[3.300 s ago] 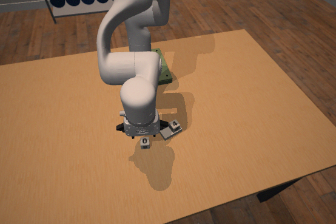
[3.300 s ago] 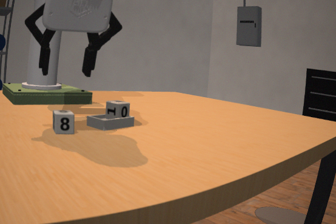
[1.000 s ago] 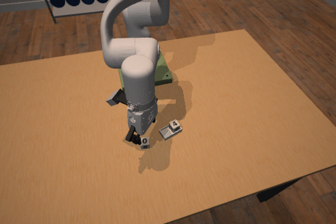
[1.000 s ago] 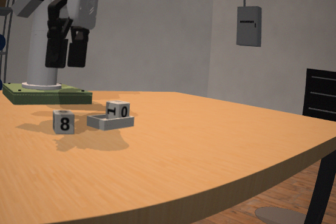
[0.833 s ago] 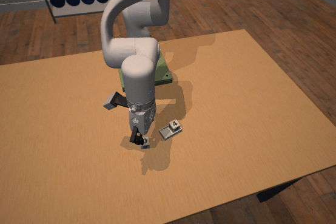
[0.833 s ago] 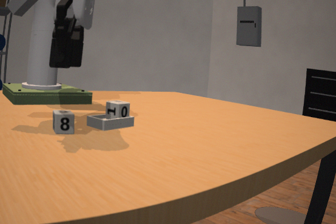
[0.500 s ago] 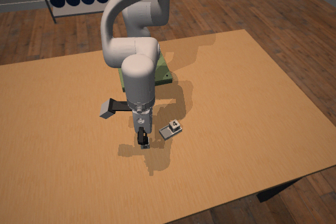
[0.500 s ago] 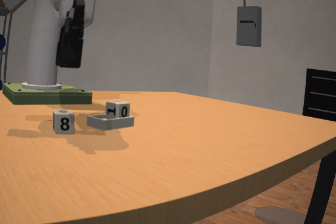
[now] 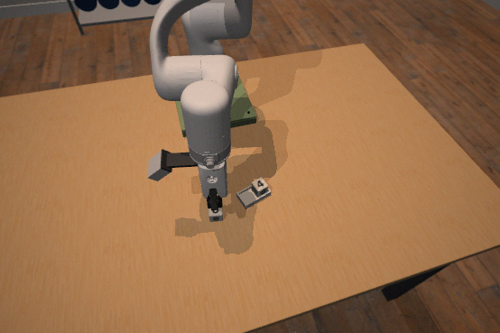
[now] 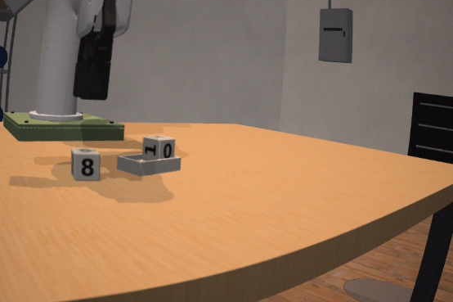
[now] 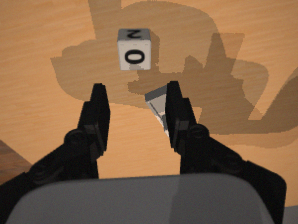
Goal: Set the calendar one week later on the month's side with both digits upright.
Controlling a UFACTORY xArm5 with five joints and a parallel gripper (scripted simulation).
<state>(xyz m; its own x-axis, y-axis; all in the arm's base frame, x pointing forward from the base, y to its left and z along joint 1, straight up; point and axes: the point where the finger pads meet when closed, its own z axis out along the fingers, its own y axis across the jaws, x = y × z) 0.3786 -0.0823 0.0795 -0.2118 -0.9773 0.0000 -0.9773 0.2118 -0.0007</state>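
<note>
My hand is 9 cm above the digit cube. The rest, counted from my hand: tray (10 cm to the left, 10 cm below, 3 cm behind).
</note>
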